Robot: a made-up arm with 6 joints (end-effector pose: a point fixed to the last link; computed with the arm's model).
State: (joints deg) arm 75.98 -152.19 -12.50 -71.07 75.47 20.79
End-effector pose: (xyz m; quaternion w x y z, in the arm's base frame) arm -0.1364 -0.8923 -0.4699 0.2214 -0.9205 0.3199 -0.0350
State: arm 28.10 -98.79 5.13 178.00 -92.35 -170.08
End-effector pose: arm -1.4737 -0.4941 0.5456 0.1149 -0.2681 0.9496 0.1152
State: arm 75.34 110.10 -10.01 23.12 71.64 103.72
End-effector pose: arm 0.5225 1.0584 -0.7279 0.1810 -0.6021 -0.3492 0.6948
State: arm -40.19 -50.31 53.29 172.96 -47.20 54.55
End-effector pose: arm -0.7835 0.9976 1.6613 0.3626 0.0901 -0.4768 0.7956
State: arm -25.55 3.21 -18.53 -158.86 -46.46 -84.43
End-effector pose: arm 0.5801 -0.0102 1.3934 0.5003 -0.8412 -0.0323 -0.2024
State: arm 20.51 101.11 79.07 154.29 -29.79 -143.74
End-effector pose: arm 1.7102 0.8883 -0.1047 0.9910 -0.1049 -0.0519 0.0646
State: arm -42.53 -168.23 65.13 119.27 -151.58 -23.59
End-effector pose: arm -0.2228 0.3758 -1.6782 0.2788 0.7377 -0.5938 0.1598
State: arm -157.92 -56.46 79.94 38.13 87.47 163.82
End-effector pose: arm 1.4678 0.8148 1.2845 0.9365 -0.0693 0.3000 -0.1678
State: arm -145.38 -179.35 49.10 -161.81 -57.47 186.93
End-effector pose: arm 0.4862 0.0373 -1.4918 0.4188 0.5472 0.2075 -0.6943
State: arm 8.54 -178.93 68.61 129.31 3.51 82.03
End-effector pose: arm -0.0642 0.1559 -1.7129 0.1865 0.5054 0.2784 -0.7952
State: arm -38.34 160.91 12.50 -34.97 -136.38 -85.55
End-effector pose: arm -0.1765 -0.1304 -1.2246 0.8529 0.1443 -0.4798 0.1464
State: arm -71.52 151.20 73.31 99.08 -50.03 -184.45
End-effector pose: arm 0.3685 -0.9739 -1.4360 0.2452 0.3480 -0.0530 -0.9033
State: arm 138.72 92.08 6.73 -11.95 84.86 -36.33
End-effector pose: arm -0.8879 1.1159 -0.3147 0.4256 0.1387 0.2881 0.8465
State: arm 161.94 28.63 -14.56 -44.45 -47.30 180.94
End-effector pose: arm -0.8303 0.4648 1.0139 0.5906 0.0841 0.6497 -0.4712
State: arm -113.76 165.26 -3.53 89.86 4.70 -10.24
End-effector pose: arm 0.0396 0.0915 -1.4642 0.5911 0.6206 0.4421 0.2648
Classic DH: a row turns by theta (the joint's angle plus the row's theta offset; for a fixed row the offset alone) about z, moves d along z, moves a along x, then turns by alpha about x. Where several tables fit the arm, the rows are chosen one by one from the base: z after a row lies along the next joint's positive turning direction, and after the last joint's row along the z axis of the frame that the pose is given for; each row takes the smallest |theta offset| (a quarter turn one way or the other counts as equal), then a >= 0, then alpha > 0; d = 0 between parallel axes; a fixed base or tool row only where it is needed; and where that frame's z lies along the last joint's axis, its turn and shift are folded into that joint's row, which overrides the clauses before.
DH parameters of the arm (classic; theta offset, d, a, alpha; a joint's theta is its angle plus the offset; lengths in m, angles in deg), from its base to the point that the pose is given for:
joint 1: 0 0.2593 0 -90
joint 2: -90 0 1.4155 180
joint 3: 0 0 0 -90
joint 4: 0 -0.52 0 90
joint 5: 0 0.2584 0 -90
joint 6: 90 0 0 90
tool (fixed): -90 0 0 0

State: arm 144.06 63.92 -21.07 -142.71 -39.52 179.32
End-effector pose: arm -1.0605 0.5149 0.3499 0.0028 -0.3942 -0.0231 0.9187
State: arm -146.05 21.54 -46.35 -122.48 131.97 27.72
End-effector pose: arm -0.3484 -0.4019 1.0121 0.7553 0.1106 -0.2219 0.6067
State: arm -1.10 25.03 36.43 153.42 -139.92 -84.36
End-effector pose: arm 1.0900 0.2102 1.7580 0.2278 -0.1162 -0.4786 -0.8400
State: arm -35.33 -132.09 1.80 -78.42 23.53 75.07
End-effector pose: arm -1.0323 0.6681 -0.1393 0.3086 -0.0941 -0.9342 -0.1522
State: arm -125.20 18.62 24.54 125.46 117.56 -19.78
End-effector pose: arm -0.4237 -0.8606 1.8637 0.8425 -0.4501 0.2788 0.0994
